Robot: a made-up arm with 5 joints.
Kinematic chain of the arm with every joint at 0, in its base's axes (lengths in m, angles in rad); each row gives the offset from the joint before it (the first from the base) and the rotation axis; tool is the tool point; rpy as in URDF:
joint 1: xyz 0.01 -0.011 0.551 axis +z
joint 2: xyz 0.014 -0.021 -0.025 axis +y
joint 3: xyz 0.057 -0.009 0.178 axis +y
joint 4: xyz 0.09 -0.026 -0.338 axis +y
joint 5: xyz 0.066 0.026 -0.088 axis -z
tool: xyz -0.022 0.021 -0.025 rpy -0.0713 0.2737 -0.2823
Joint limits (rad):
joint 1: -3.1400..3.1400
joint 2: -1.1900..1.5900
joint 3: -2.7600..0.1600
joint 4: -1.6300..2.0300
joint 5: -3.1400..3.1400
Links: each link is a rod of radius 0.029 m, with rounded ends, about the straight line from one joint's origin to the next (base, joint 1, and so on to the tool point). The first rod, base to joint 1, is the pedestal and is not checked.
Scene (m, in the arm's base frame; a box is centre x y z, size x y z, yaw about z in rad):
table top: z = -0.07
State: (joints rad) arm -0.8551 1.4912 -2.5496 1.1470 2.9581
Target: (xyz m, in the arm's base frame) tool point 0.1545 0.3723 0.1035
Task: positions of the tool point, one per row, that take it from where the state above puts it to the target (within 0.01 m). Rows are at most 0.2 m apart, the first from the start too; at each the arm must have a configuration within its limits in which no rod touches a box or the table.
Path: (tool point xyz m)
1: 0.4812 -0.3776 0.2456
2: 0.5409 -0.2305 0.2179
3: 0.5558 -0.0787 0.1925
4: 0.5285 0.0646 0.1695
5: 0.4651 0.1880 0.1491
6: 0.3744 0.2832 0.1312
7: 0.2672 0.3451 0.1160
8: 0.1545 0.3723 0.1035

